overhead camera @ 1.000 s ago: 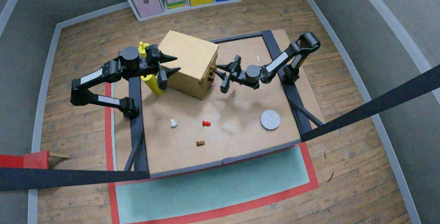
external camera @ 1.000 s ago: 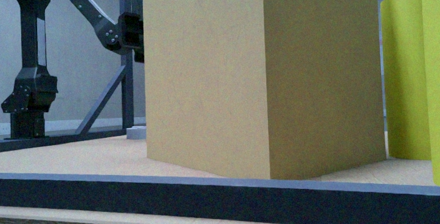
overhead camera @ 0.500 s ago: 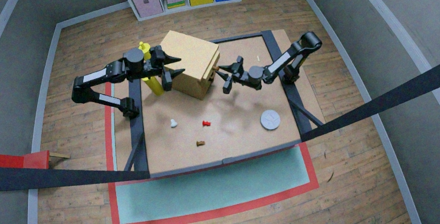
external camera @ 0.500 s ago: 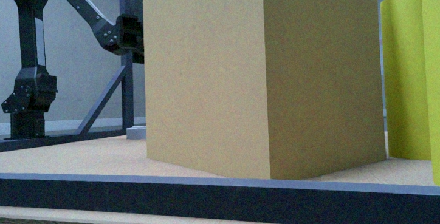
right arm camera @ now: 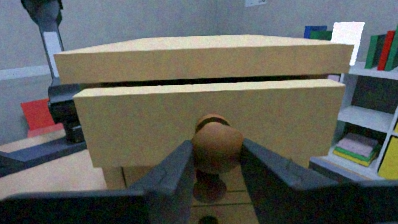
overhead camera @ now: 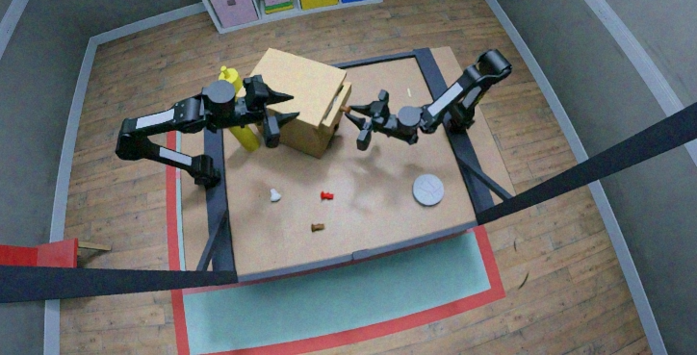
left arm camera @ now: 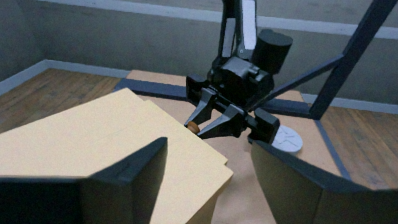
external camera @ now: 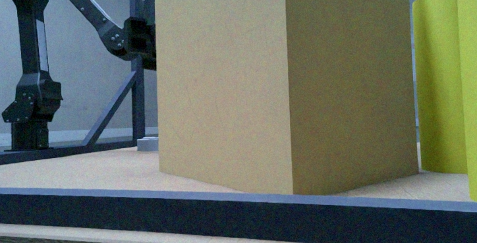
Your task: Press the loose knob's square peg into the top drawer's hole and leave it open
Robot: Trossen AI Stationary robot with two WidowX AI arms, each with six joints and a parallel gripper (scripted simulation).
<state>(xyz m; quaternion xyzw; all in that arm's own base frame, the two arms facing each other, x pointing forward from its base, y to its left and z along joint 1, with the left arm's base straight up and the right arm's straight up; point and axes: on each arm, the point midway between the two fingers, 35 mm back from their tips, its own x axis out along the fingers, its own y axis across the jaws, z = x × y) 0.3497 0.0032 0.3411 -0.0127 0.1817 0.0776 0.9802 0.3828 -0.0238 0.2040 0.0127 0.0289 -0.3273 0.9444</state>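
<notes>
The drawer lies 11 cm ahead of my left hand, 5 cm to the right of it and 14 cm below it. Round my left hand: white knob 11 cm behind, 13 cm to the left, 35 cm below; then grey disc 21 cm behind, 39 cm to the right, 34 cm below; then red knob 15 cm behind, 5 cm to the right, 35 cm below.
</notes>
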